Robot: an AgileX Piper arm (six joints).
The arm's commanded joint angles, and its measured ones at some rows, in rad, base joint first. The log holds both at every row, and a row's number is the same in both.
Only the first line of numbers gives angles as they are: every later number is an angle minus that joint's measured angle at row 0.
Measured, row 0:
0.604, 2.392, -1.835, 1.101, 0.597, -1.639
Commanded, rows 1 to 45:
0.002, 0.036, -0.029, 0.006, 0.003, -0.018
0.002, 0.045, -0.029, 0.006, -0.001, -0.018
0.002, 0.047, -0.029, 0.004, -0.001, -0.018
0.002, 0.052, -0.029, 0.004, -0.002, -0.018
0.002, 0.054, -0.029, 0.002, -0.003, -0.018
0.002, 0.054, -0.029, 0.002, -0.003, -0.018
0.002, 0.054, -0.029, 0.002, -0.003, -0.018
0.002, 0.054, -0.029, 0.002, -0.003, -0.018
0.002, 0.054, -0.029, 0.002, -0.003, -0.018
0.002, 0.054, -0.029, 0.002, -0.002, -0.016
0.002, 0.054, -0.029, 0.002, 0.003, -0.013
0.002, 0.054, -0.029, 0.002, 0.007, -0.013
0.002, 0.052, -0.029, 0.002, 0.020, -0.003
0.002, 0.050, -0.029, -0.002, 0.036, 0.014
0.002, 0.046, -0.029, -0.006, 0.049, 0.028
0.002, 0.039, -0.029, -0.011, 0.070, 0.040
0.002, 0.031, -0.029, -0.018, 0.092, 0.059
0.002, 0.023, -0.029, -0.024, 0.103, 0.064
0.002, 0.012, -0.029, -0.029, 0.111, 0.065
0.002, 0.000, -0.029, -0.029, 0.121, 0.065
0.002, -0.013, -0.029, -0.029, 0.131, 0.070
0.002, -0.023, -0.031, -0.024, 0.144, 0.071
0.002, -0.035, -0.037, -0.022, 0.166, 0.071
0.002, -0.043, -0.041, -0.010, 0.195, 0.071
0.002, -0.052, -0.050, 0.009, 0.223, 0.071
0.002, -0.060, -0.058, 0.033, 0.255, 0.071
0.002, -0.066, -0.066, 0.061, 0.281, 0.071
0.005, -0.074, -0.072, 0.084, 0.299, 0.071
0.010, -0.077, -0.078, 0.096, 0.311, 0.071
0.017, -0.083, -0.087, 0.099, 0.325, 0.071
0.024, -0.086, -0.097, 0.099, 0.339, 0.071
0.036, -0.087, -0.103, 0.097, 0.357, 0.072
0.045, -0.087, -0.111, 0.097, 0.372, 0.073
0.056, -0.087, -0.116, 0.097, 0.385, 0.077
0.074, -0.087, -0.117, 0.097, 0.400, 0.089
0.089, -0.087, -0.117, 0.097, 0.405, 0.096
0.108, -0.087, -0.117, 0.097, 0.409, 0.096
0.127, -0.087, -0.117, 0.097, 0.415, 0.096
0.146, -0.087, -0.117, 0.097, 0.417, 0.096
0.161, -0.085, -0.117, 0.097, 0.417, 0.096
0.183, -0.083, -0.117, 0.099, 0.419, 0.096
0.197, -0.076, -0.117, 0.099, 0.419, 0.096
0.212, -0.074, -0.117, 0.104, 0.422, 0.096
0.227, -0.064, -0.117, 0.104, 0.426, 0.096
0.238, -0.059, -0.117, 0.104, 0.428, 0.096
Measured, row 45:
0.196, -0.067, -0.105, 0.074, 0.412, 0.092
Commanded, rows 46 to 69:
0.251, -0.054, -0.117, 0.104, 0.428, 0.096
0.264, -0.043, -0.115, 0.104, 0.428, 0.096
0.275, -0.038, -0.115, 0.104, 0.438, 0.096
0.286, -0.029, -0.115, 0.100, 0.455, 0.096
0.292, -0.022, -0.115, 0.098, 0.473, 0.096
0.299, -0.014, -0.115, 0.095, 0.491, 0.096
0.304, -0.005, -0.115, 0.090, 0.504, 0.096
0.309, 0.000, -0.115, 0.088, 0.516, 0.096
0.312, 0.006, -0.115, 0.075, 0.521, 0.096
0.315, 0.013, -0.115, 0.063, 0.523, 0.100
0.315, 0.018, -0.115, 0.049, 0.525, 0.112
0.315, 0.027, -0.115, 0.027, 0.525, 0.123
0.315, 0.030, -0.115, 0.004, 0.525, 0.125
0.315, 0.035, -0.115, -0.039, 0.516, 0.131
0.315, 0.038, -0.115, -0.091, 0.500, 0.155
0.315, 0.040, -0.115, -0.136, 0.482, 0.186
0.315, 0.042, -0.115, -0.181, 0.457, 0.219
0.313, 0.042, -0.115, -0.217, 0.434, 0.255
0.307, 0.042, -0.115, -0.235, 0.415, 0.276
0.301, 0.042, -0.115, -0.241, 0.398, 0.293
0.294, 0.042, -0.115, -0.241, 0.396, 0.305
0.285, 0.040, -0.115, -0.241, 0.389, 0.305
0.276, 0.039, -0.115, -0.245, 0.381, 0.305
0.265, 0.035, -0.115, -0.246, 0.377, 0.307
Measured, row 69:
0.306, 0.033, -0.119, -0.166, 0.423, 0.273
